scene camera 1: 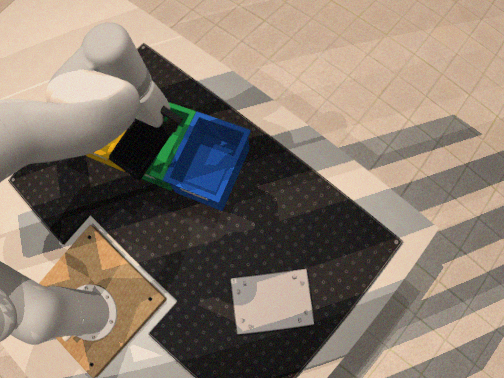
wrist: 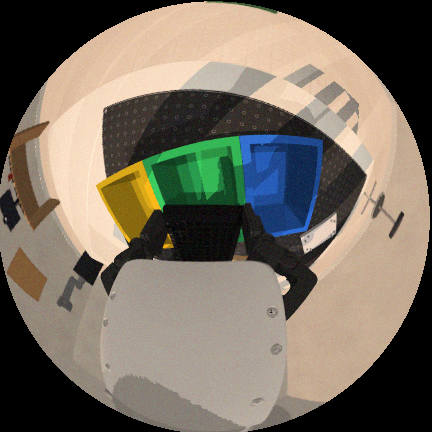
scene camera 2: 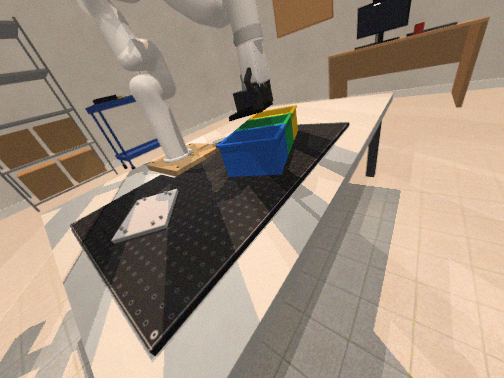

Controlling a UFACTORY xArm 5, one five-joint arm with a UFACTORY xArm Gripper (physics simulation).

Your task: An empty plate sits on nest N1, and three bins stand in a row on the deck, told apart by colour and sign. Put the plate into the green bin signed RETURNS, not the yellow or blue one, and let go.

Scene:
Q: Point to a grey nest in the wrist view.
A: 321, 231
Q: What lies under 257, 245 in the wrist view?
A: My gripper.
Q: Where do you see a grey nest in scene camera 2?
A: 137, 222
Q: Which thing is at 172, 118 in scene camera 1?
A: My gripper.

